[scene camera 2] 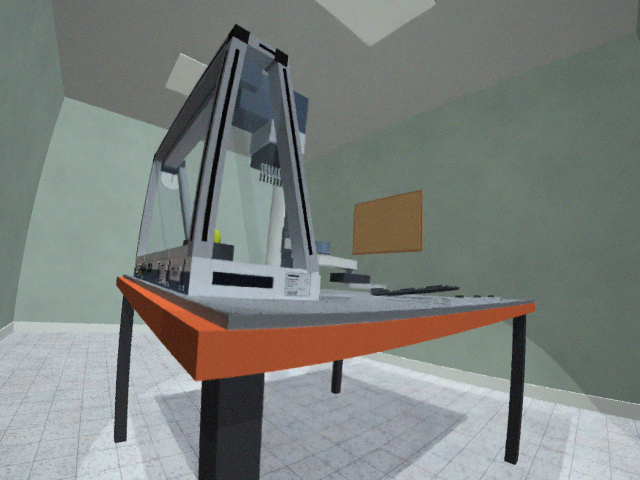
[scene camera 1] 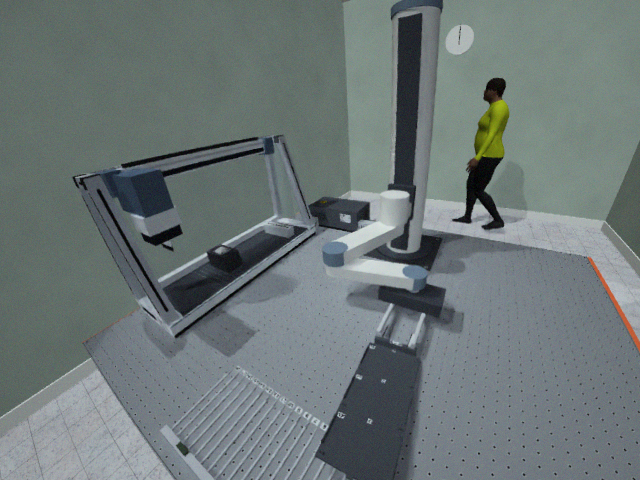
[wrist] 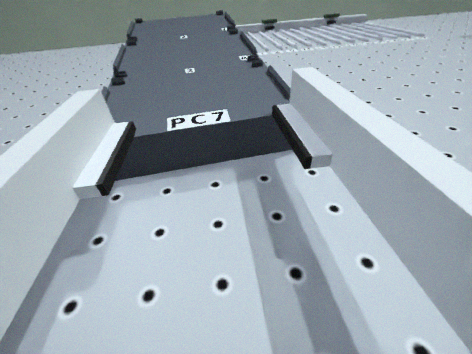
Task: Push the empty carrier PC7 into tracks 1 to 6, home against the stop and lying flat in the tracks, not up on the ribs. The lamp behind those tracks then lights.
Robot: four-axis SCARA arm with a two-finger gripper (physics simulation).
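Places are measured from the arm's base along level axes (x up, y ahead, z left), in centimetres.
Pixels of known places: gripper, between the fingertips: (scene camera 2: pixel 378 286) (scene camera 1: pixel 394 340) (wrist: pixel 202 101); arm's base, origin of its link: (scene camera 1: pixel 402 248).
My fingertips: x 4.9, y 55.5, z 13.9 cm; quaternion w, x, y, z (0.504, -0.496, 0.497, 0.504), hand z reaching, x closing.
Note:
For each thing: its top centre in the pictures, then the offset to it from my fingertips. "*": a spot on its surface instead.
- dark flat carrier PC7, centre of its top: (wrist: pixel 181 25) (scene camera 1: pixel 378 391) (scene camera 2: pixel 414 284) dy +15.8, dx +1.6, dz +1.7 cm
- stop rail, a spot on its surface: (wrist: pixel 300 23) * dy +44.6, dx -2.5, dz -20.4 cm
- gantry frame, a spot on its surface: (scene camera 2: pixel 305 206) * dy +29.7, dx +14.4, dz -64.0 cm
- hanging head, a spot on its surface: (scene camera 1: pixel 147 193) * dy +19.7, dx +40.1, dz -60.3 cm
- dark block, a spot on its surface: (scene camera 1: pixel 224 258) * dy +0.8, dx +8.0, dz -65.6 cm
- dark box, a spot on its surface: (scene camera 1: pixel 338 212) * dy -59.0, dx +6.6, dz -49.3 cm
The dark flat carrier PC7 (scene camera 1: pixel 385 395) (scene camera 2: pixel 415 290) (wrist: pixel 197 95) reaches from my gripper to the ribbed tracks (scene camera 1: pixel 248 428) (wrist: pixel 320 37). In scene camera 1 its far end overlaps the entry ends of the ribs on the right side. I cannot tell whether it lies flat or up on ribs. My gripper (scene camera 1: pixel 396 342) (scene camera 2: pixel 383 286) (wrist: pixel 202 101) is shut with nothing between its spaced fingers; the tips are at PC7's near end face, contact unclear. Dark green lamps (scene camera 1: pixel 181 447) (wrist: pixel 269 23) sit on the stop rail (wrist: pixel 300 23); the one behind PC7 is hidden in the wrist view.
A gantry frame (scene camera 1: pixel 166 297) (scene camera 2: pixel 305 206) with a hanging head (scene camera 1: pixel 147 193) stands at the left, with a dark block (scene camera 1: pixel 224 258) on its bed. A dark box (scene camera 1: pixel 338 212) is at the back by the arm column (scene camera 1: pixel 431 118). A person (scene camera 1: pixel 491 134) is beyond the table.

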